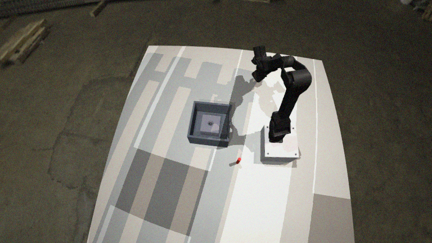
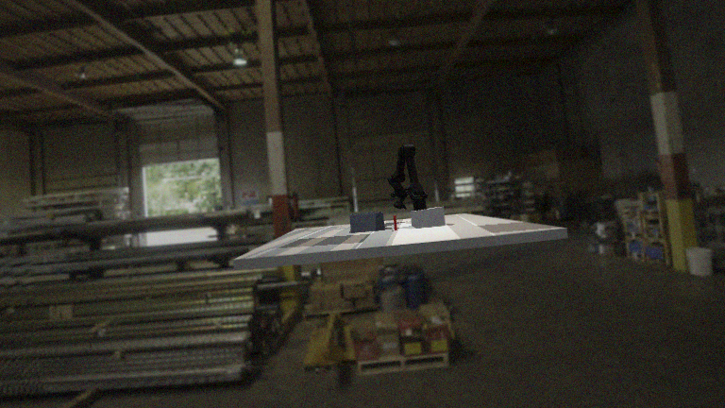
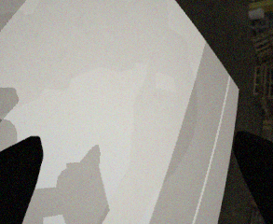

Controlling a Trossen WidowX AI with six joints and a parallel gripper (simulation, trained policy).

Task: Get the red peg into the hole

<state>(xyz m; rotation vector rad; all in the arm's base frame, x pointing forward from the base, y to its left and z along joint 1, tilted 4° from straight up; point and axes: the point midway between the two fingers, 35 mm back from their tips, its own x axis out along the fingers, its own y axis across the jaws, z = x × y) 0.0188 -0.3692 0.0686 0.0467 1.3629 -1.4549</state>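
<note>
Right now my gripper tip is 160 mm short of the red peg, 510 mm to the right of it and 80 mm above it. Also, from my gripper tip: plate (310 mm ahead, 340 mm to the left, 70 mm below); then grey box (310 mm ahead, 340 mm to the left, 90 mm below).
</note>
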